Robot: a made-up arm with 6 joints. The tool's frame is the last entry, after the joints. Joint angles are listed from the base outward. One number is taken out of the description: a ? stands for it. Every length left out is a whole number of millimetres.
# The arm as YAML. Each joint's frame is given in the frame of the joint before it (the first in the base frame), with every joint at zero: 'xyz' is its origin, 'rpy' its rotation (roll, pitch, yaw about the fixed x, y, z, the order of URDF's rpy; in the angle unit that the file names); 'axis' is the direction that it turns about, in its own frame. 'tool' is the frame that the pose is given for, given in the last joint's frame.
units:
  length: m
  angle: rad
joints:
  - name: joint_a
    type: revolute
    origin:
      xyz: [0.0, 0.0, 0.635]
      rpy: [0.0, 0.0, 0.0]
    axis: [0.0, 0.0, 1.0]
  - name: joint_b
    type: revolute
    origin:
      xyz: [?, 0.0, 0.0]
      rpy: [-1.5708, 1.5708, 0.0]
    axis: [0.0, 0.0, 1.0]
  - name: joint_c
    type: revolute
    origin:
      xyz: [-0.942, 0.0, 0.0]
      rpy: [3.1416, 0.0, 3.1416]
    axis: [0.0, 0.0, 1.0]
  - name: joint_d
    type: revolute
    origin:
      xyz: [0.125, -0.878, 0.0]
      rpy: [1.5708, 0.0, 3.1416]
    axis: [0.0, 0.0, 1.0]
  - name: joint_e
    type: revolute
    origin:
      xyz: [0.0, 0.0, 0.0]
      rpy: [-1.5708, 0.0, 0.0]
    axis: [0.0, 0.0, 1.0]
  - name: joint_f
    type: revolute
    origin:
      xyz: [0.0, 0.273, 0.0]
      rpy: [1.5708, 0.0, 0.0]
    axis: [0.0, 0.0, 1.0]
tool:
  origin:
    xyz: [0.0, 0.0, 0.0]
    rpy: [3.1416, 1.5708, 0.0]
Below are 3 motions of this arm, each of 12 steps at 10 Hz.
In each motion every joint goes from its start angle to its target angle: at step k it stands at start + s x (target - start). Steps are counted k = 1, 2, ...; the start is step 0. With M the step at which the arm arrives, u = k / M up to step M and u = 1 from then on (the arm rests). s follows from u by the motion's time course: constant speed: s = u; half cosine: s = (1 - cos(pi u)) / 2; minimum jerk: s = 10 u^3 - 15 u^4 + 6 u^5.
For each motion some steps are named. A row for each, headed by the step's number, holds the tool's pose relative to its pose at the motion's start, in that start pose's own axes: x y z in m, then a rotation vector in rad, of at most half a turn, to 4 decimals.
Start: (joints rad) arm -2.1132 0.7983 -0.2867 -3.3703 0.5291 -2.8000
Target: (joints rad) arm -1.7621 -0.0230 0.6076 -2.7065 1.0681 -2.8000
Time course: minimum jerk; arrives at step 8
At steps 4, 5, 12:
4: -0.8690 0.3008 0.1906 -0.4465 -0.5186 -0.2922
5: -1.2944 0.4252 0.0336 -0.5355 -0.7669 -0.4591
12: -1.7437 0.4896 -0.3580 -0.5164 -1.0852 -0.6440

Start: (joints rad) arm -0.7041 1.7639 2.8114 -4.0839 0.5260 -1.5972
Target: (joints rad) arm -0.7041 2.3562 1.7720 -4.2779 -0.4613 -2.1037
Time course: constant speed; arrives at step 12
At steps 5, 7, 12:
5: -0.1465 0.4854 -0.6530 0.4568 0.5052 -0.0903
7: -0.3376 0.7085 -0.8645 0.5684 0.7362 -0.1596
12: -1.0830 1.2044 -1.1282 0.6128 1.3252 -0.3763

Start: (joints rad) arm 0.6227 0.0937 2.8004 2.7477 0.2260 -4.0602
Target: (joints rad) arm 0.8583 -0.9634 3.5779 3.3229 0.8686 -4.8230
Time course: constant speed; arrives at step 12
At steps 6, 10, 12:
6: -0.2920 0.9756 0.3966 0.0850 -0.2679 0.5369
10: -0.8179 1.3291 0.5401 0.1901 -0.4994 0.9080
12: -1.1090 1.3930 0.5493 0.2683 -0.6070 1.1163

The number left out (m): 0.19
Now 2 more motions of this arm.
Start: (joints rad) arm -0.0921 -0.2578 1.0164 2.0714 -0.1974 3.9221
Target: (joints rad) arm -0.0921 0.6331 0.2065 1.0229 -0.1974 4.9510
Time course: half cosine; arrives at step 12
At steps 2, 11, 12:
2: 0.0198 -0.0500 -0.1791 -0.0200 0.1177 -0.0407
11: -1.2474 -0.7589 -1.8437 -0.2935 1.7578 -0.5407
12: -1.2866 -0.7674 -1.8502 -0.2973 1.7884 -0.5493

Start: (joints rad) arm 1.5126 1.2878 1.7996 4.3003 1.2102 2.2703
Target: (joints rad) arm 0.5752 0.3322 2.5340 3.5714 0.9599 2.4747
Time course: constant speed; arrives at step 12
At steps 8, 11, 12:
8: -0.5689 -1.4464 0.8306 0.7521 -0.7991 -0.0009
11: -1.1472 -1.6954 0.7639 0.7537 -1.2824 0.0404
12: -1.3445 -1.7122 0.6962 0.7098 -1.4497 0.0603

